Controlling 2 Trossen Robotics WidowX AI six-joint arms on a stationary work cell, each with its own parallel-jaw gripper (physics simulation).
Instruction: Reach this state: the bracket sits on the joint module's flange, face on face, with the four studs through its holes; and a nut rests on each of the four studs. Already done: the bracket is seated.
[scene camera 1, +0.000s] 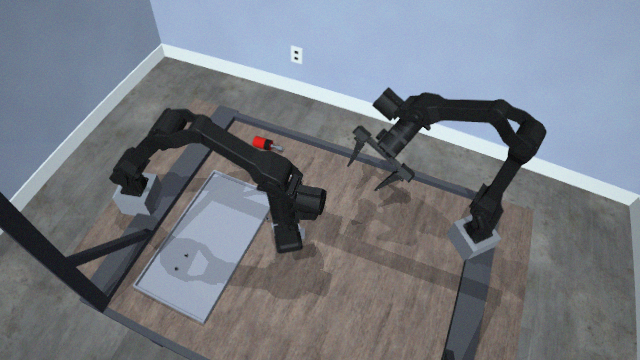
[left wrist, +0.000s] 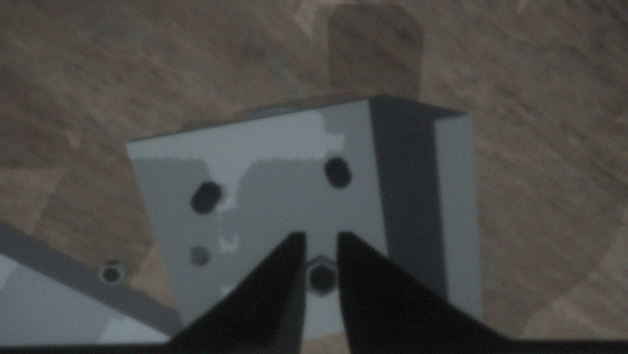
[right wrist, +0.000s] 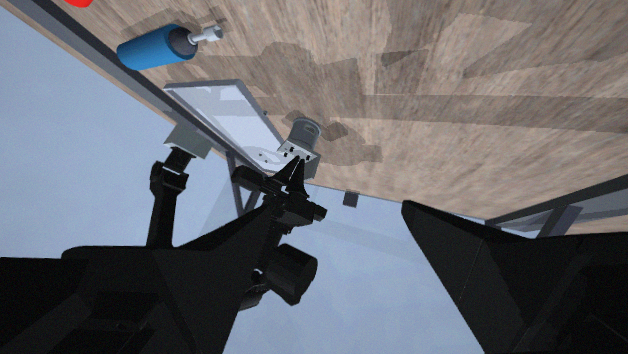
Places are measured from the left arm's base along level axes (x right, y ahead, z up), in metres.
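Where they show: left gripper, fingertip midpoint: (scene camera 1: 287, 233) (left wrist: 321, 246) (right wrist: 300, 157); right gripper, fingertip midpoint: (scene camera 1: 361, 178) (right wrist: 335, 208); left arm's base at its link origin: (scene camera 1: 134, 186) (right wrist: 183, 152); right arm's base at its link origin: (scene camera 1: 477, 230).
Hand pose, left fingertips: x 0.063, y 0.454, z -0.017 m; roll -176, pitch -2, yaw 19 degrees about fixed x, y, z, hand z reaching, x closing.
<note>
Things, the pixels of their top centre, and the offset from my left fingertips. "pt": a spot on its surface instead.
- upright joint module at its top centre: (right wrist: 295, 158) dx -0.011, dy -0.002, dz +0.008 m
- hex nut at its top centre: (left wrist: 322, 283) dx +0.002, dy -0.007, dz +0.007 m
- pale tray at its top centre: (scene camera 1: 208, 238) (right wrist: 254, 147) dx +0.025, dy -0.218, dz -0.051 m
- red-handled tool at its top centre: (scene camera 1: 268, 141) dx -0.331, dy -0.124, dz -0.033 m
- blue-handled tool at a spot on its surface: (right wrist: 150, 49) pt dx -0.248, dy -0.111, dz -0.028 m
The grey bracket (left wrist: 280, 200) (right wrist: 295, 147) sits on the upright joint module (right wrist: 305, 131). Two dark studs (left wrist: 206, 197) (left wrist: 338, 172) show in its holes without nuts; the fingers obscure its lower part. My left gripper (left wrist: 321, 246) (right wrist: 300, 157) is shut on a hex nut (left wrist: 321, 277), over the bracket near one edge; whether the nut touches a stud I cannot tell. Another nut (left wrist: 111, 273) (scene camera 1: 267, 218) (right wrist: 265, 113) lies beside the tray. Two small dark nuts (scene camera 1: 186, 255) (scene camera 1: 176, 269) lie in the tray. My right gripper (scene camera 1: 362, 178) is open and empty, raised away from the module.
The pale tray (scene camera 1: 220, 220) (left wrist: 50, 315) (right wrist: 225, 110) lies next to the module. A red-handled tool (scene camera 1: 260, 143) lies behind the tray, and a blue-handled tool (right wrist: 150, 49) lies near it. Dark frame beams edge the table.
</note>
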